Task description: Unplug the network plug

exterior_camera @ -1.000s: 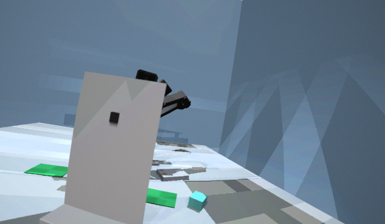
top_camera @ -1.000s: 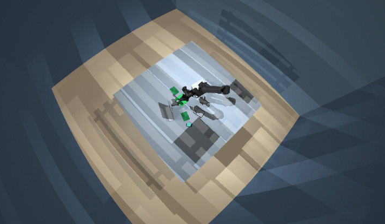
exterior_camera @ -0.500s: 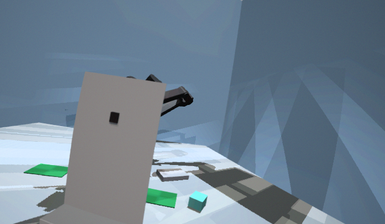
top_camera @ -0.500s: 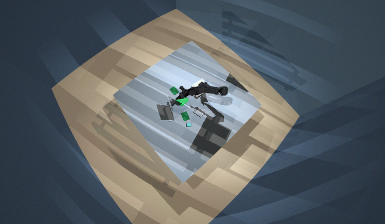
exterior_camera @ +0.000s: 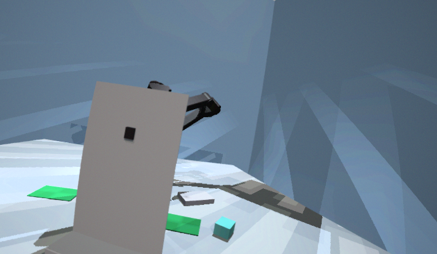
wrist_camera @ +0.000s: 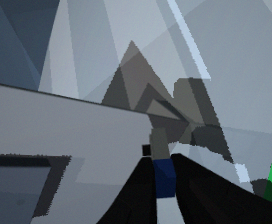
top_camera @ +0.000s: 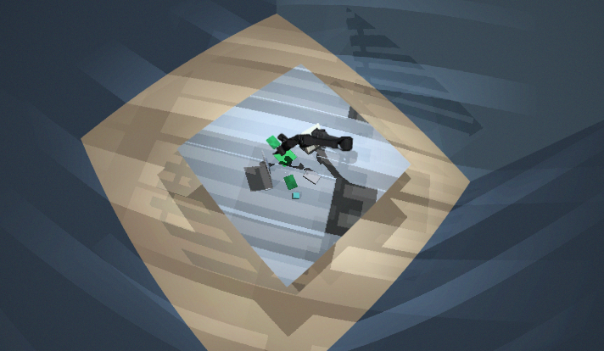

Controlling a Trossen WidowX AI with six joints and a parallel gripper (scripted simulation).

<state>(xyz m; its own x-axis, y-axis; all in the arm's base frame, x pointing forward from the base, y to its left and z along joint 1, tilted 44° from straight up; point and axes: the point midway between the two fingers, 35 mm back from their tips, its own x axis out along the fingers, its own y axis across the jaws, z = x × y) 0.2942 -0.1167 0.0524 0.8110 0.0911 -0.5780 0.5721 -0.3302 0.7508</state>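
Right now my gripper tip is 12 cm short of the grey upright panel, 5 cm to the right of it and 2 cm above it. The rest, counted from my gripper tip: blue plug: right at my gripper tip; then flat grey piece: 26 cm to the left, 14 cm below, 11 cm behind; then cyan cube: 28 cm to the left, 13 cm below, 7 cm ahead.
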